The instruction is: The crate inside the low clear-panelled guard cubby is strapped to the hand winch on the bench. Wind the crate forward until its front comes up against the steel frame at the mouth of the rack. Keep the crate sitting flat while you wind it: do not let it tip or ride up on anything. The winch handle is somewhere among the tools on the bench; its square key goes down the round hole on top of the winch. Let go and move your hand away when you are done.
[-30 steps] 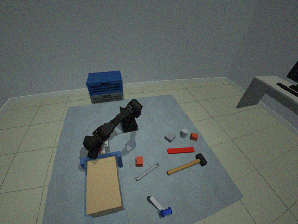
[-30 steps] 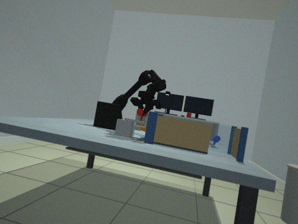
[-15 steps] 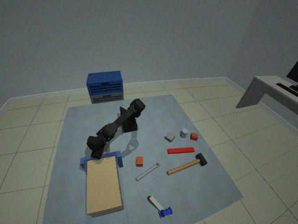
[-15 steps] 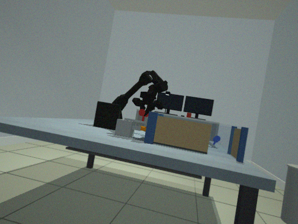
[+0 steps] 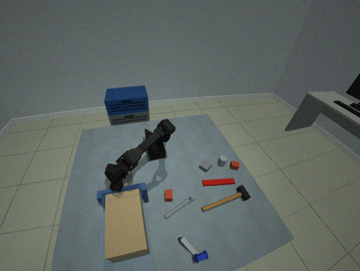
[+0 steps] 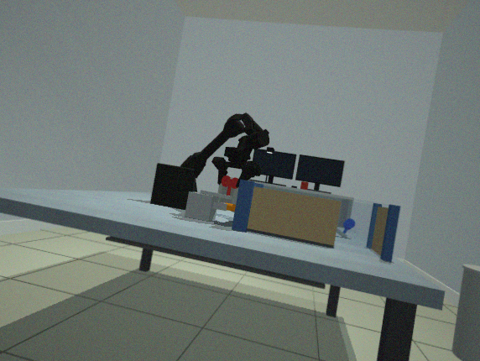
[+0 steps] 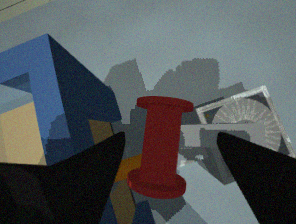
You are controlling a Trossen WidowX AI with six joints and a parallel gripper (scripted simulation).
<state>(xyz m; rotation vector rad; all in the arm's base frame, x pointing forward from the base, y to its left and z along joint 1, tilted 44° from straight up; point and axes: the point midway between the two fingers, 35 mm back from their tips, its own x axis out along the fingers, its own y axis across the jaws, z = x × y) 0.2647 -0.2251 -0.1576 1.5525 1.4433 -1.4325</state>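
Right now the red knob is 10 mm ahead of my gripper tip. From my gripper tip the other things lie so: grey winch: 100 mm below, 100 mm behind, 20 mm to the left; red-knobbed winch handle: 30 mm below, 30 mm behind, 10 mm to the left; clear-panelled cubby: 320 mm ahead, 20 mm to the left, 20 mm below.
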